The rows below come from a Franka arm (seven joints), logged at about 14 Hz.
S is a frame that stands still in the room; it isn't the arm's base.
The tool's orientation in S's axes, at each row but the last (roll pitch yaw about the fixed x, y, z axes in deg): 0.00, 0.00, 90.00; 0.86, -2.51, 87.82; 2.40, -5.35, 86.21; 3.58, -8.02, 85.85
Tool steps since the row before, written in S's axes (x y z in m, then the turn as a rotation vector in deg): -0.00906, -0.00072, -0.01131, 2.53, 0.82, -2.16; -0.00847, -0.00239, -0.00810, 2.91, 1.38, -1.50; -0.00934, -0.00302, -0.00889, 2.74, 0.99, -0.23; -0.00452, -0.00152, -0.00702, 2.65, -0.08, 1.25
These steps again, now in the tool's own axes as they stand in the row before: -0.00072, 0.00906, -0.01131, 0.82, -2.53, -2.16; -0.00306, 0.00825, -0.00810, 1.42, -2.88, -1.52; -0.00444, 0.00876, -0.00889, 1.14, -2.68, -0.23; -0.00280, 0.00397, -0.00696, 0.29, -2.57, 1.39
